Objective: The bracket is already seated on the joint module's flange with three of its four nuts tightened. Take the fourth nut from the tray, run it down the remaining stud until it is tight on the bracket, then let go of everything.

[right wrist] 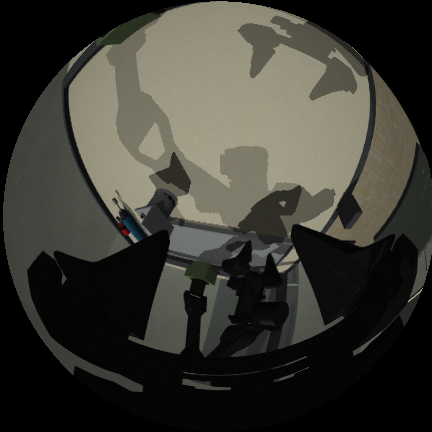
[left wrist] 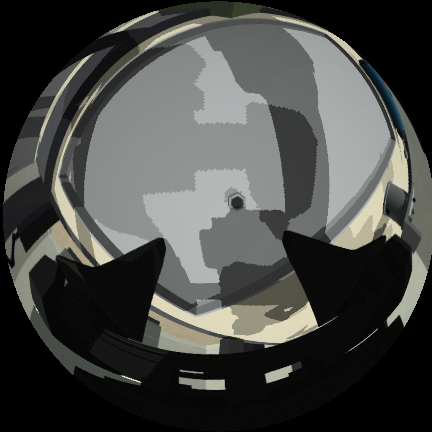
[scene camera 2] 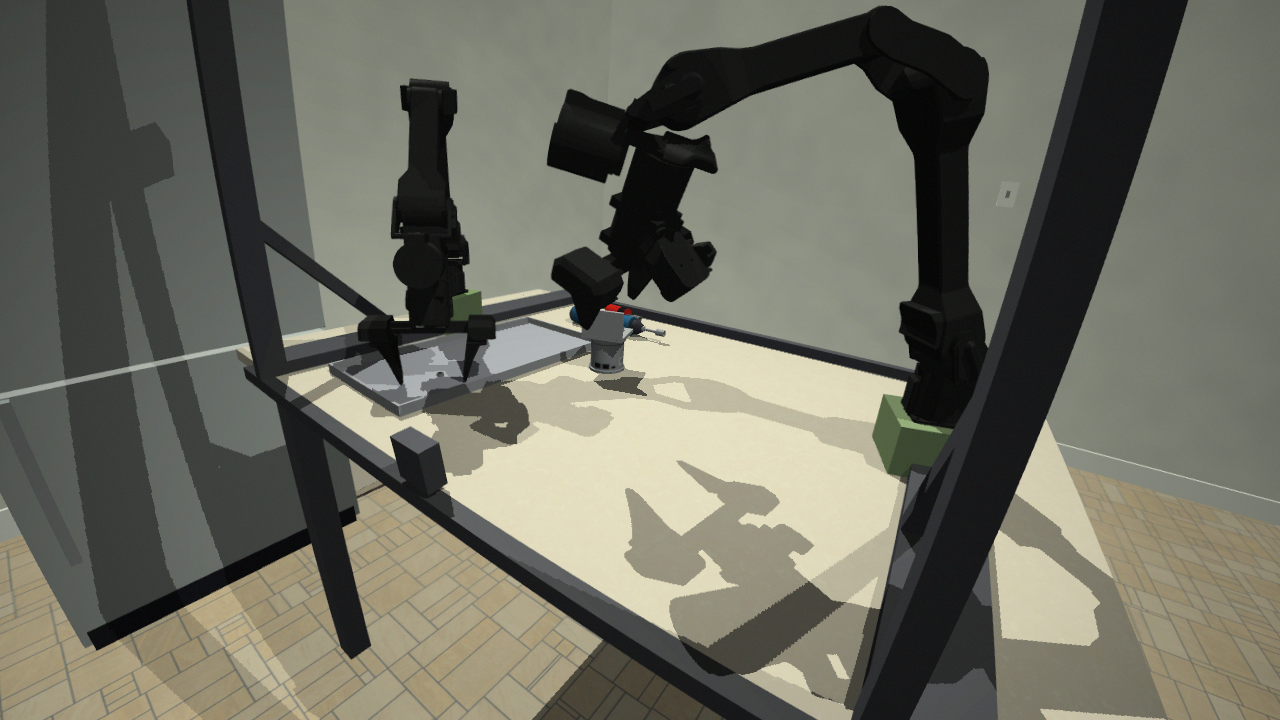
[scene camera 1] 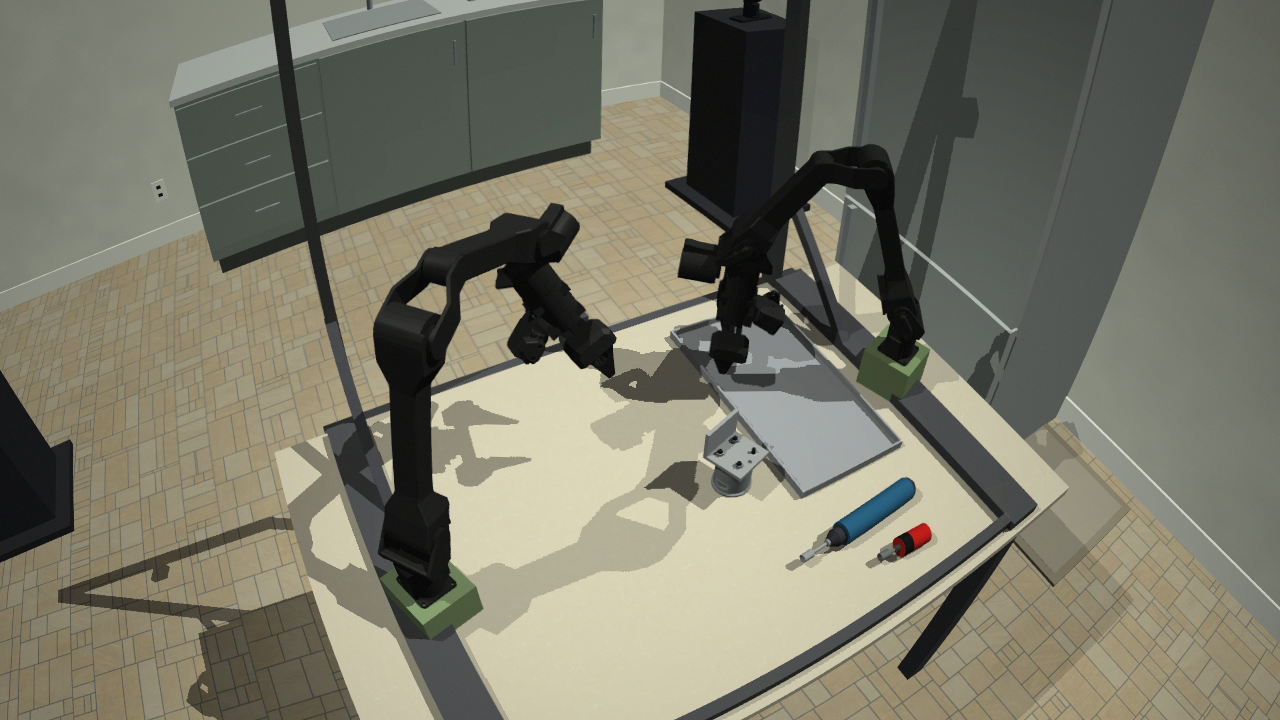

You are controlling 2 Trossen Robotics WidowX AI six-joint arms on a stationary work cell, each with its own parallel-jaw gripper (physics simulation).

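Frame: origin at the left arm's base, x right, y ahead, z up, level; centimetres.
Seen in the pictures: left gripper, fingertip midpoint: (right wrist: 259, 247) (left wrist: 224, 240) (scene camera 2: 433, 382); right gripper, fingertip midpoint: (right wrist: 231, 233) (scene camera 2: 609, 311) (scene camera 1: 597, 362); left arm's base at its link origin: (right wrist: 199, 280) (scene camera 1: 898, 349); right arm's base at its link origin: (scene camera 2: 933, 415) (scene camera 1: 426, 582).
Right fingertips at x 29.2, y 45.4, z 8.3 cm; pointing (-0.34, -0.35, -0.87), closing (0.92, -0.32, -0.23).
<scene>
Offsets run from my right fingertips to a thing's top centre.
The loose hex nut @[dx -5.4, dy -29.5, dz -14.8 cm] (left wrist: 236, 202) lies on the grey tray @[dx -15.8, dy -28.9, dz -14.2 cm] (scene camera 1: 832, 438) (scene camera 2: 537, 338) (left wrist: 350, 125) (right wrist: 192, 241). My left gripper (scene camera 1: 723, 369) (scene camera 2: 433, 382) (left wrist: 224, 240) is open and empty, pointing down low over the tray; the nut shows beyond the gap between its fingertips in the left wrist view. The bracket (scene camera 1: 720, 436) (scene camera 2: 608, 324) (right wrist: 157, 220) sits upright on the round joint module @[dx -21.1, dy -6.9, dz -8.3 cm] (scene camera 1: 731, 483) (scene camera 2: 607, 355) (right wrist: 166, 197). Dark nuts and a stud show on its plate, small in scene camera 1. My right gripper (scene camera 1: 611, 374) (right wrist: 231, 233) is open and empty, raised above the table.
A blue driver @[dx -42.3, dy -12.3, dz -11.7 cm] (scene camera 1: 877, 510) (right wrist: 132, 226) and a shorter red tool @[dx -50.8, dy -12.9, dz -12.3 cm] (scene camera 1: 913, 540) (right wrist: 123, 228) lie beyond the tray's near end in scene camera 1. The tray has a low raised rim. A dark block @[dx +19.0, dy -13.2, dz -10.0 cm] (scene camera 2: 418, 461) is on the table's edge. Dark frame posts rise around the table.
</scene>
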